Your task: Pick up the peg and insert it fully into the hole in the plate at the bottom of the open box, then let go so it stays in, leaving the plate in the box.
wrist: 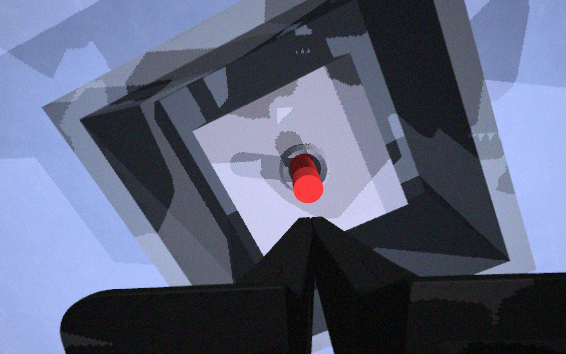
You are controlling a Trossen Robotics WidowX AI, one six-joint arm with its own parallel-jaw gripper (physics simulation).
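Places are measured from the arm's base along level axes (x right, y up, z back), in centimetres.
Pixels of known places: gripper, fingertip midpoint: (310, 229).
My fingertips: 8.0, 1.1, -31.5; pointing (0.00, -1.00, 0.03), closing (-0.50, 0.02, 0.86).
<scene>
Ahead of a thing's pixels: the offset from my fingertips to its top centre, as dx, dy, dz. "pt": to the spot under its first point. Level surfaces: height alone.
A red peg {-0.1, -3.8, +0.3} (307, 187) stands in the ringed hole {pt -0.5, -6.6, +1.3} (324, 167) of the pale square plate {+0.0, -6.5, +0.4} (345, 115), with its round top facing the camera. Part of its length shows above the plate; how deep its lower end sits is hidden. The plate lies at the bottom of the open dark box {+0.0, -2.8, +0.4} (417, 75), turned at an angle in the view. My gripper (310, 229) is shut, its two fingertips touching with nothing between them. It is apart from the peg, just below the peg's top in the view, and covers the box's near side.
The box's grey rim {pt +5.7, -2.8, -5.9} (112, 167) and tall walls surround the plate on the visible sides. A light blue surface {dy -12.5} (30, 210) lies outside the box to the left and right. Shadows fall across the plate, the walls and the blue surface.
</scene>
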